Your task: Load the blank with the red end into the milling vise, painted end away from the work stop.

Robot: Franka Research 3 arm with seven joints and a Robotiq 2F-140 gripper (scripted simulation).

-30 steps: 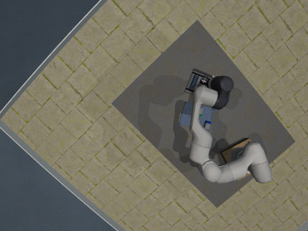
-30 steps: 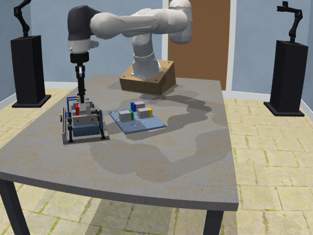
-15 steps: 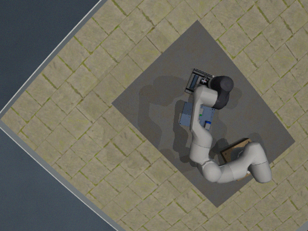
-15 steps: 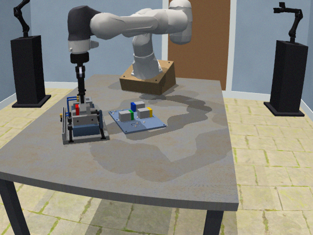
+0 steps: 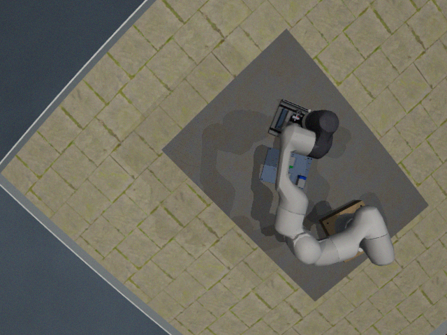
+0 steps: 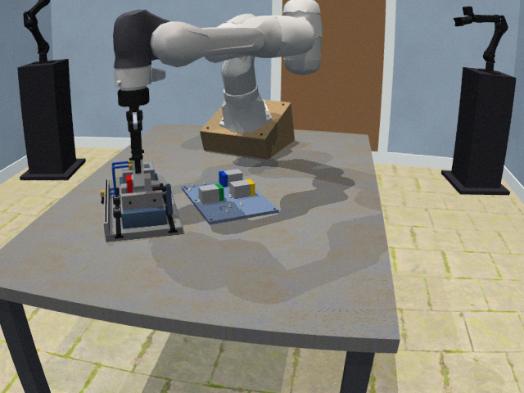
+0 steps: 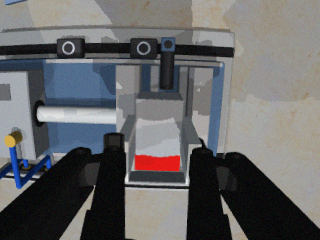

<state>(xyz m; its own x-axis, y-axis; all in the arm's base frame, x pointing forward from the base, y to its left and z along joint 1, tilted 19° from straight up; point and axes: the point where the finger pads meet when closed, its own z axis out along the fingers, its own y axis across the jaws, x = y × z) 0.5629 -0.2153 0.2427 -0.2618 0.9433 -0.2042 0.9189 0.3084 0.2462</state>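
The red-ended blank is 40 mm below my hand. The rest, counted from my hand: green blank (140 mm behind, 170 mm to the left, 120 mm below); work stop rod (10 mm behind, 50 mm to the left, 50 mm below); hosed block (150 mm behind, 40 mm to the right, 60 mm below).
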